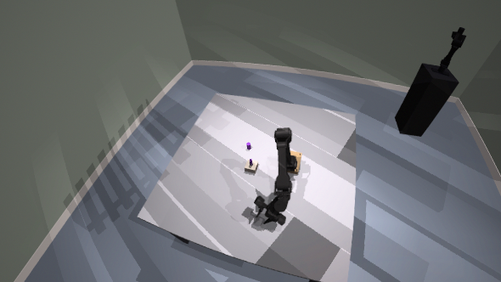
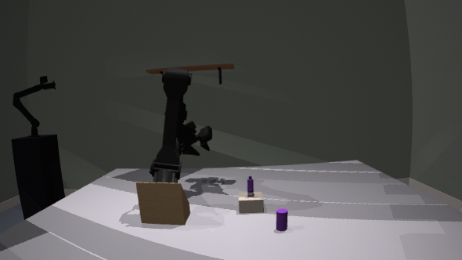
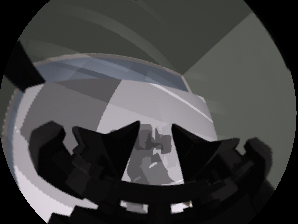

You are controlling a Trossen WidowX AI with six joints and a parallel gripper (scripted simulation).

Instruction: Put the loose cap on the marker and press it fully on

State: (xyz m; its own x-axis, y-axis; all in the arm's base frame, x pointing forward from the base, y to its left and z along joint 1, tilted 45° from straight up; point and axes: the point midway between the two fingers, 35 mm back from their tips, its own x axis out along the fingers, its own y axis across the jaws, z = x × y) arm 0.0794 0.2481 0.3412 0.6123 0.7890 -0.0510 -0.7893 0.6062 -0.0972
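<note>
Now: the cap 20 cm ahead of my gripper tip, 54 cm to the right of it and 9 cm below it. The rest, counted from my gripper tip: marker: 14 cm ahead, 38 cm to the right, 4 cm below; holder block: 14 cm ahead, 38 cm to the right, 10 cm below.
</note>
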